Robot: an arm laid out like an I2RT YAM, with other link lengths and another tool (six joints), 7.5 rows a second.
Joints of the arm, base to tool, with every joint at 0 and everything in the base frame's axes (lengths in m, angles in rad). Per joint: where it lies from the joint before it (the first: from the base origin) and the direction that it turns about. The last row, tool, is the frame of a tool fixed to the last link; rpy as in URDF.
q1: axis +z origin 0 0 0.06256
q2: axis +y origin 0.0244 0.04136 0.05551
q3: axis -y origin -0.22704 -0.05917 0
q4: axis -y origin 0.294 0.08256 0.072
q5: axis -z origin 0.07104 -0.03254 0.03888
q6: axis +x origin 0.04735 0 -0.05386
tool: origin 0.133 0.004 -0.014 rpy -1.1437 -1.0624 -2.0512
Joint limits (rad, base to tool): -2.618..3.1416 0..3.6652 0..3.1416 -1.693..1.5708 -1.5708..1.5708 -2.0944..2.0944
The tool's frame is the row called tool.
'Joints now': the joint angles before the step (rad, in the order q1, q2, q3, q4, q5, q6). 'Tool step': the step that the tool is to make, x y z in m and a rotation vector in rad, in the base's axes. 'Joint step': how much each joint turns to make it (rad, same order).
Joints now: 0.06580 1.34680 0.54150 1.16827 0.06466 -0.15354
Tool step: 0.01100 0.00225 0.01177 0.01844 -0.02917 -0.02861
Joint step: 0.02328 0.05872 0.06637 0.02326 0.05418 -0.00420
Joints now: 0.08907 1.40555 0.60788 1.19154 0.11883 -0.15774
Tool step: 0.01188 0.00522 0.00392 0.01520 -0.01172 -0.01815
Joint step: 0.02441 0.06715 0.06334 0.01754 0.04462 -0.00380
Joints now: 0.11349 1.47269 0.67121 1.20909 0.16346 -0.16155
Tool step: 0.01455 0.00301 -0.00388 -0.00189 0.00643 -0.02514
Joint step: 0.01603 0.07937 0.06524 0.01070 0.03739 -0.01755
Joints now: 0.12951 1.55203 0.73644 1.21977 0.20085 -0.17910
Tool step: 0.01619 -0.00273 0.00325 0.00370 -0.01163 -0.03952
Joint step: 0.00534 0.07897 0.08126 0.01334 0.04196 -0.01641
